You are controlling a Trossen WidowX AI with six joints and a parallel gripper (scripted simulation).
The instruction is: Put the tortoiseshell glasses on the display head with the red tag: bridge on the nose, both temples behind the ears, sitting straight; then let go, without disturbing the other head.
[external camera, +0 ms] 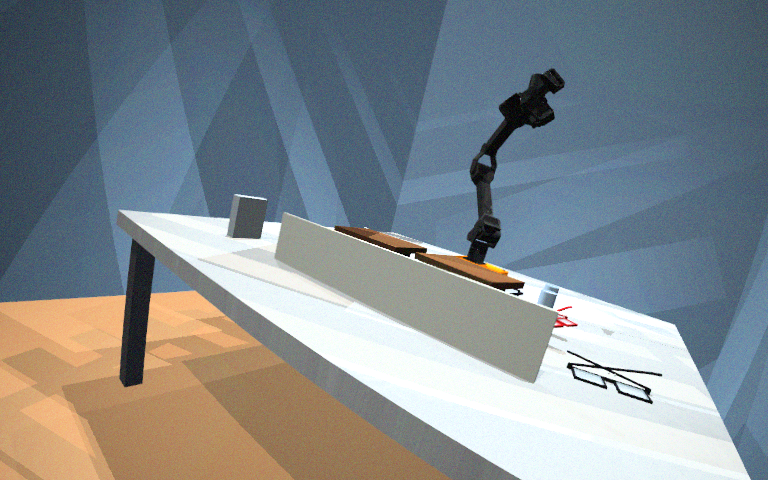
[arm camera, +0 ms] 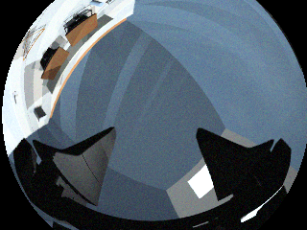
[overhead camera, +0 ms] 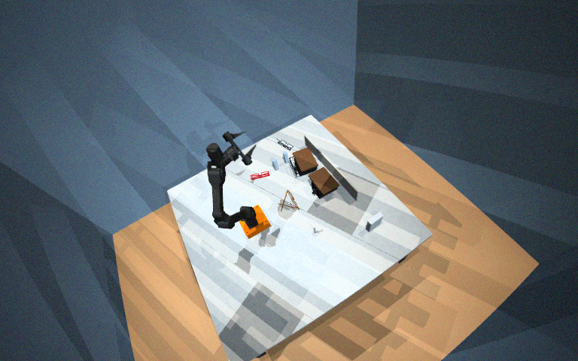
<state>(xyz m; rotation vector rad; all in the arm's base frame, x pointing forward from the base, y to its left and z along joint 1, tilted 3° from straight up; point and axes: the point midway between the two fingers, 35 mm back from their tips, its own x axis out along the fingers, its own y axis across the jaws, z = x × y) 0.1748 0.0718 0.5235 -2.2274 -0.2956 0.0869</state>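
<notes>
Now: the small peg 10 cm ahead of my gripper tip, 35 cm to the right of it and 55 cm below it. Round my gripper tip: grey box 40 cm ahead, 51 cm to the right, 52 cm below; long white panel 43 cm ahead, 2 cm to the right, 52 cm below.
</notes>
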